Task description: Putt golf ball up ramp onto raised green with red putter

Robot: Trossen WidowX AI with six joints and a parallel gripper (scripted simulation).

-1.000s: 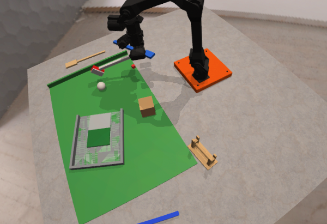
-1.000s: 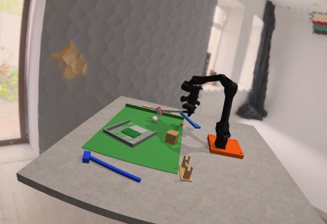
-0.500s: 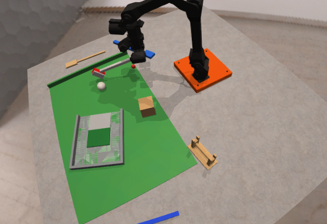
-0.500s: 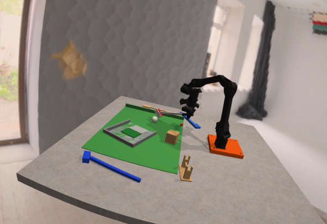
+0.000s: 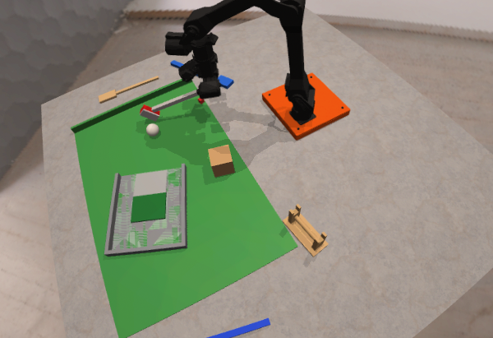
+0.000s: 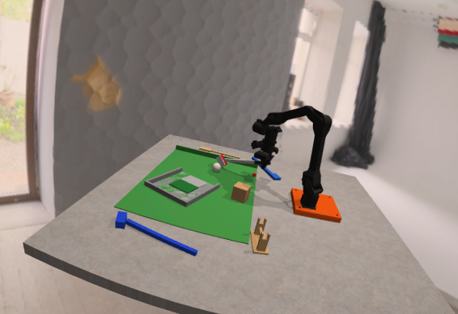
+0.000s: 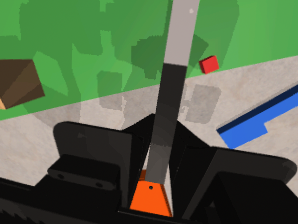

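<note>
The red putter is 11 cm ahead of my gripper tip and 4 cm to the right of it. Round my gripper tip: wooden putter rack: 51 cm to the left, 4 cm below; wooden cube: 22 cm to the left, 9 cm ahead, 4 cm below; white golf ball: 23 cm ahead, 5 cm below, 2 cm to the right.
</note>
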